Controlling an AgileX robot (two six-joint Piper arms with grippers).
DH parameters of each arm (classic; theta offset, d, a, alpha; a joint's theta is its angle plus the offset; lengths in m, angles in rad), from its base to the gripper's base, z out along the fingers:
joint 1: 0 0.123 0 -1.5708
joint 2: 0.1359 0 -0.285 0
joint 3: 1.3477 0 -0.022 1.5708
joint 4: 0 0.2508 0 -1.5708
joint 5: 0 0 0.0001 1.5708
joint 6: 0 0.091 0 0
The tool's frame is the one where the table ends.
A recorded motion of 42 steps. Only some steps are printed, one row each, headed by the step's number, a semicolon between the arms.
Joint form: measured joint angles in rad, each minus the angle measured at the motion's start. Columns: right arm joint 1, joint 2, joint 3, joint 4, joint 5, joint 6; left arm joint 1, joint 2, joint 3, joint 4, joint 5, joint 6.
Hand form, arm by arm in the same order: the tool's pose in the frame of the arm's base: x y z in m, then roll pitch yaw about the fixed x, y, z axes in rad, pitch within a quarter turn. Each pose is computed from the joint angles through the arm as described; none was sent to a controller.
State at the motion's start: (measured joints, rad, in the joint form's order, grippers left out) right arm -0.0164 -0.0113 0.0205 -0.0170 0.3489 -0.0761; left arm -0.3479 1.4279 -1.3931 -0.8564 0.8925 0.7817
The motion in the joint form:
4: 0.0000 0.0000 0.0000 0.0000 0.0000 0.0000; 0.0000 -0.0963 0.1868 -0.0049 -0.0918 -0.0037
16: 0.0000 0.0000 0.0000 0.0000 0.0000 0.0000; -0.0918 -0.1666 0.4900 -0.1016 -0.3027 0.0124
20: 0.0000 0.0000 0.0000 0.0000 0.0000 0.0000; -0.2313 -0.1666 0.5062 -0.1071 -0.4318 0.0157
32: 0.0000 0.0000 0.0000 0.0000 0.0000 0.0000; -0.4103 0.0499 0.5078 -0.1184 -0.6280 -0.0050
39: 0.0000 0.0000 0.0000 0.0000 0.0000 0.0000; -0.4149 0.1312 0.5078 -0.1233 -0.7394 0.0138
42: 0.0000 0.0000 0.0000 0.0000 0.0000 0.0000; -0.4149 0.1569 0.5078 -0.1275 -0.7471 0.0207
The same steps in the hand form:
4: 0.0532 -0.0014 0.1755 -2.8166 1.2846 -2.8263; 0.2498 -0.1434 0.3739 -2.6873 0.9890 2.6458
16: 0.0532 -0.0014 0.1755 -2.8166 1.2846 -2.8263; 0.2206 -0.1496 0.3095 -2.5850 0.8956 2.8082
20: 0.0532 -0.0014 0.1755 -2.8166 1.2846 -2.8263; 0.2070 -0.1752 0.3085 -2.6142 0.9579 2.7469
32: 0.0532 -0.0014 0.1755 -2.8166 1.2846 -2.8263; 0.2134 -0.2294 0.2513 -2.7120 0.8564 2.6558
39: 0.0532 -0.0014 0.1755 -2.8166 1.2846 -2.8263; 0.2283 -0.2343 0.2290 -2.8042 0.8570 2.6515
42: 0.0532 -0.0014 0.1755 -2.8166 1.2846 -2.8263; 0.2308 -0.2359 0.2209 -2.8204 0.8386 2.6427

